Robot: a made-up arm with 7 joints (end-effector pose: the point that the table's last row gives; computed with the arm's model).
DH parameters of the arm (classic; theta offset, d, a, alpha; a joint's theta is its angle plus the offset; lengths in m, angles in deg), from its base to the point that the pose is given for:
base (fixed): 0 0 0 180
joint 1: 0 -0.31 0 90
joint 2: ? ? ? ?
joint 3: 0 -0.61 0 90
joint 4: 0 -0.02 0 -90
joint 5: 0 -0.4 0 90
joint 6: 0 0 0 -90
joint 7: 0 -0.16 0 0
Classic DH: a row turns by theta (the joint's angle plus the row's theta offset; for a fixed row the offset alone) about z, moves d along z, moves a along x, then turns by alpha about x.
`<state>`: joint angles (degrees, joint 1 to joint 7).
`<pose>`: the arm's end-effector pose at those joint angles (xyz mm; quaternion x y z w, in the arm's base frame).
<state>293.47 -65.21 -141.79 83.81 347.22 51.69 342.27</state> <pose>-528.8 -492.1 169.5 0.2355 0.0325 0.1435 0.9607</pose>
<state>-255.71 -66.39 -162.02 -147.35 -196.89 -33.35 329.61</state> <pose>-118.8 84.8 703.7 -0.7518 0.4664 -0.1105 0.4528</pose>
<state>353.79 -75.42 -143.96 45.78 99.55 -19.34 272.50</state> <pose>-1057.0 76.0 226.5 0.1812 0.4153 0.2846 0.8448</pose>
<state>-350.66 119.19 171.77 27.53 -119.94 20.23 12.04</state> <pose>1051.2 -254.5 -36.6 0.4092 -0.4612 -0.7453 0.2535</pose>
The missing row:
joint 2: 0 -0.02 0 -90
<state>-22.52 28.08 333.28 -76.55 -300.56 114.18 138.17</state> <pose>270.1 -200.4 1079.2 0.4654 -0.5008 -0.5486 0.4813</pose>
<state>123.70 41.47 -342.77 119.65 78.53 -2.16 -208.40</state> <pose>-462.4 -372.9 254.9 -0.1726 0.0894 -0.6577 0.7277</pose>
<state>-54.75 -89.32 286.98 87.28 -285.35 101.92 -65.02</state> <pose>-567.0 -312.9 588.1 -0.9200 -0.2735 0.2626 0.0991</pose>
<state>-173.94 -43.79 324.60 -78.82 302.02 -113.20 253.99</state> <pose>589.9 277.5 605.3 -0.0435 0.7325 -0.4120 0.5402</pose>
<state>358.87 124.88 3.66 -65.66 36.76 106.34 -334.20</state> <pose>874.2 -97.0 42.6 0.0583 -0.3315 -0.9346 0.1151</pose>
